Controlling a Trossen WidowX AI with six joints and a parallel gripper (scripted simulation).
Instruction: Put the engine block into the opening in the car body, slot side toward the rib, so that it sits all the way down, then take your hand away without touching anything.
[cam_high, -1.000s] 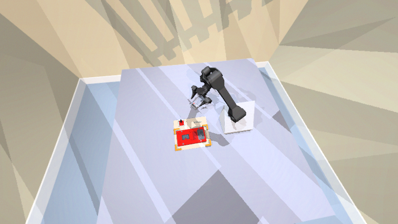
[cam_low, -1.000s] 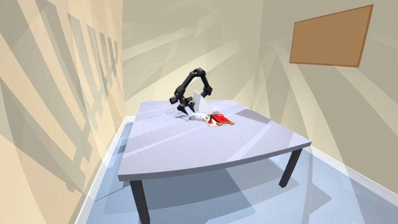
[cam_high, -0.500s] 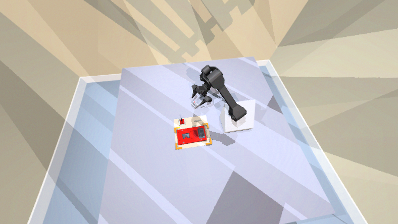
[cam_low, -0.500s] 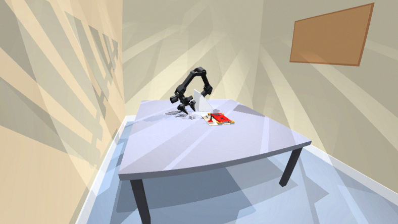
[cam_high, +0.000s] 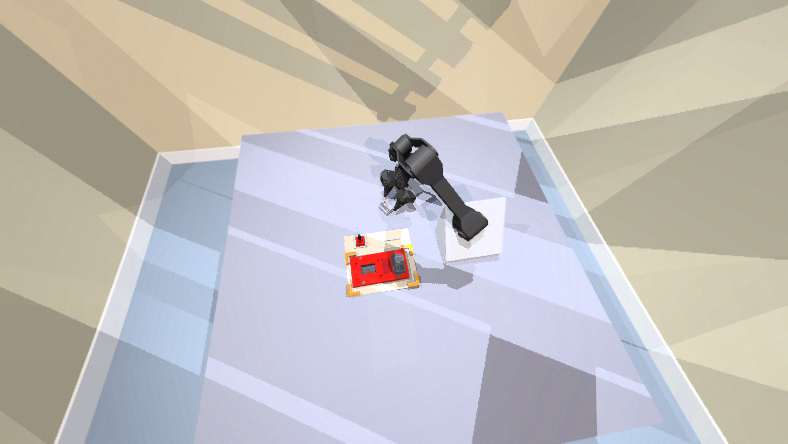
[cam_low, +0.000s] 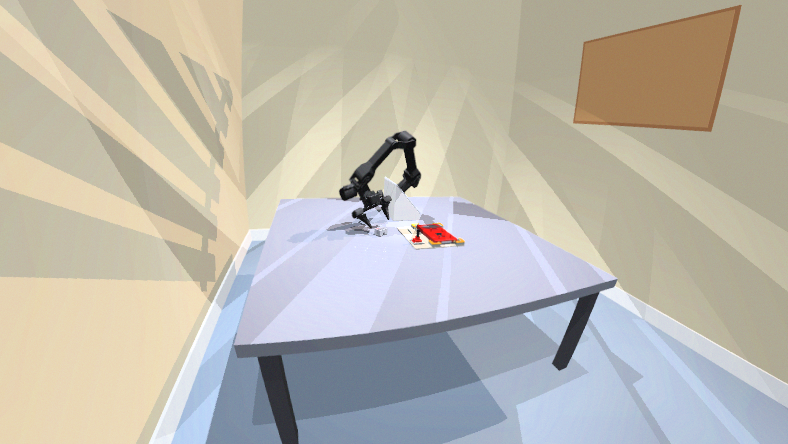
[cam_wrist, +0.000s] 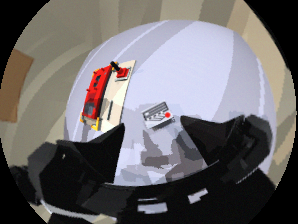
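Now: gripper tip 2 cm short of the grey engine block and 3 cm above it.
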